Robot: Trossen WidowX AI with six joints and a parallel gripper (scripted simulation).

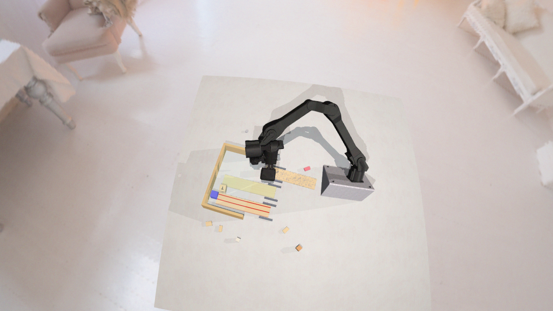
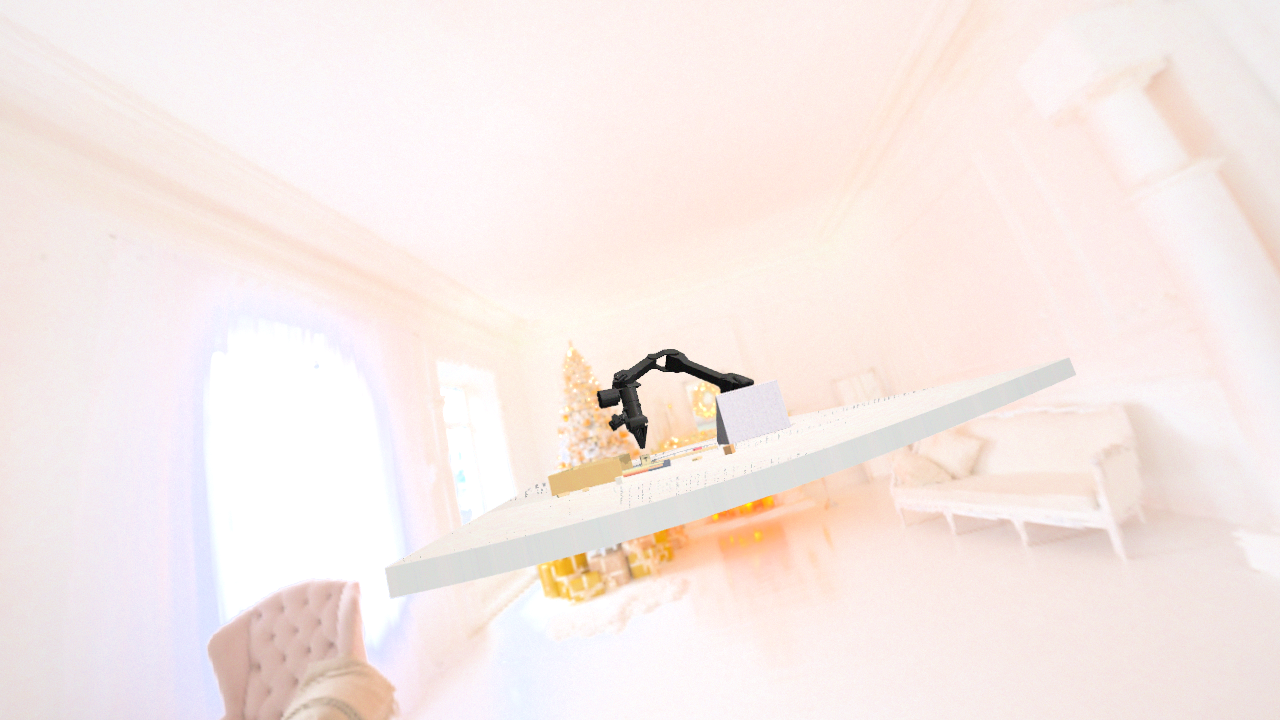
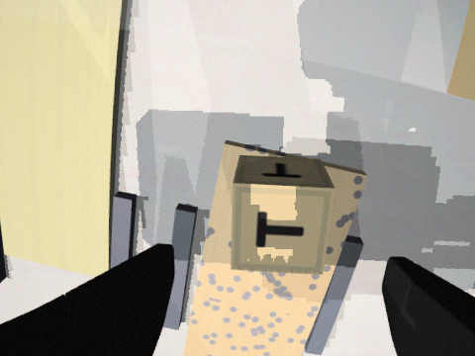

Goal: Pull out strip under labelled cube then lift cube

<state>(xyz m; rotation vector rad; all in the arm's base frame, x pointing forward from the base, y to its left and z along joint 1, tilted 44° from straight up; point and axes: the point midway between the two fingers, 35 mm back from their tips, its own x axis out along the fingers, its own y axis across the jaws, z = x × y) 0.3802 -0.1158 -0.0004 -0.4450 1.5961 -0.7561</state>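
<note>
The speckled strip lies 11 cm behind my gripper tip, 3 cm to the left of it and 5 cm below it. Also, from my gripper tip: pink cube (19 cm behind, 2 cm to the right, 5 cm below).
</note>
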